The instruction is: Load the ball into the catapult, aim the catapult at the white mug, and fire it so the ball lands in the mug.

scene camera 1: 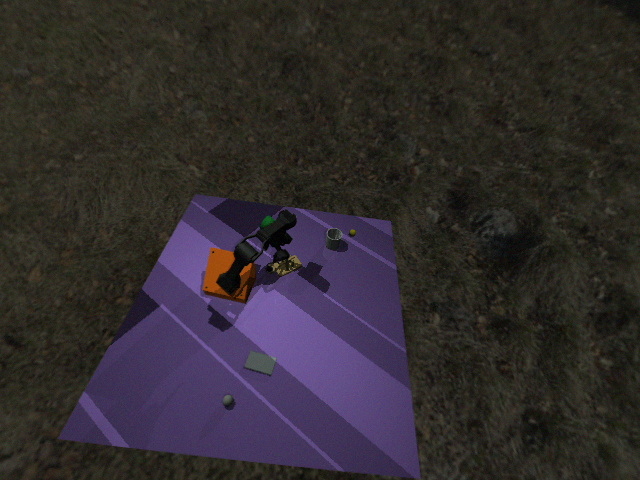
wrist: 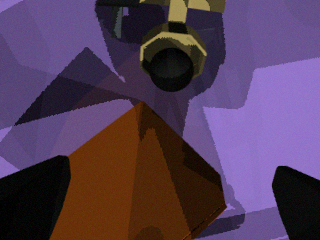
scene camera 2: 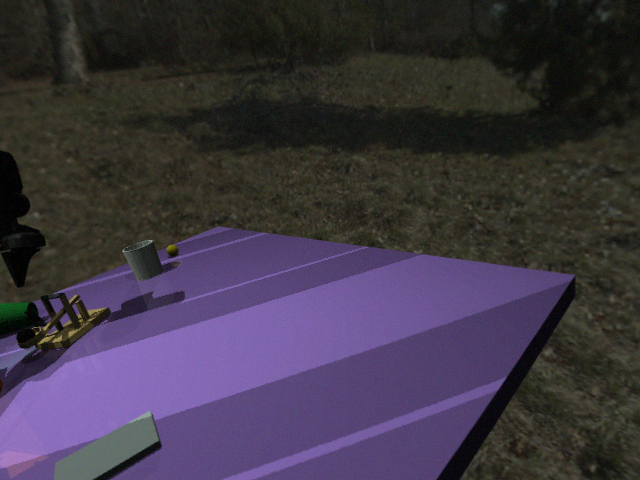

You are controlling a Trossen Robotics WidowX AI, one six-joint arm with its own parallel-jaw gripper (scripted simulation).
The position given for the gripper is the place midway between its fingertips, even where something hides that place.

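Observation:
Black ball [wrist: 171, 69] visible. Gripper [wrist: 175, 174] open, holding nothing.

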